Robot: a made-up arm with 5 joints.
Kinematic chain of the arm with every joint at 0, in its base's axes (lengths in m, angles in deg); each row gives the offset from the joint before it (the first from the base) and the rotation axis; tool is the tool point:
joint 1: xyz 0 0 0.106 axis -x
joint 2: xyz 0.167 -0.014 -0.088 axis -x
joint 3: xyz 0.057 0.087 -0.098 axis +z
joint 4: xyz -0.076 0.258 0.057 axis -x
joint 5: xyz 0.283 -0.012 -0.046 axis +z
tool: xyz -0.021 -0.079 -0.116
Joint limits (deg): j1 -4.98..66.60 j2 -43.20..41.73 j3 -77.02..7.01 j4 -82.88..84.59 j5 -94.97..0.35
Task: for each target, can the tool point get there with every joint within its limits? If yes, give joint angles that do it. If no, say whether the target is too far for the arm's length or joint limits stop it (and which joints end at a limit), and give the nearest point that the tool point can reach.
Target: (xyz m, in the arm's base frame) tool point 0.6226 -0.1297 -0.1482
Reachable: yes | joints 56.28 -8.29 -61.08 -63.51 -23.41
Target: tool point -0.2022 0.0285 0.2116
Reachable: no: joint limits stop it (at a limit: joint 1, joint 2, joint 3, joint 5) | nearest point 0.3382 -0.0744 0.1622 | short by 0.552 m
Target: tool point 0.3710 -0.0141 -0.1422
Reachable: yes | joints 42.88 -2.77 -12.49 56.04 -66.71
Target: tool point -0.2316 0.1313 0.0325
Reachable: no: joint limits stop it (at a limit: joint 2, joint 3, joint 4) | nearest point 0.3367 0.1402 0.0275 | short by 0.568 m
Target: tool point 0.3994 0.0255 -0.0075
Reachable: yes | joints 10.05 -16.61 -37.25 65.56 -19.00
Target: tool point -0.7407 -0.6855 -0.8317
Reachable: no: too far | nearest point 0.2980 -0.3301 -0.3766 | short by 1.188 m
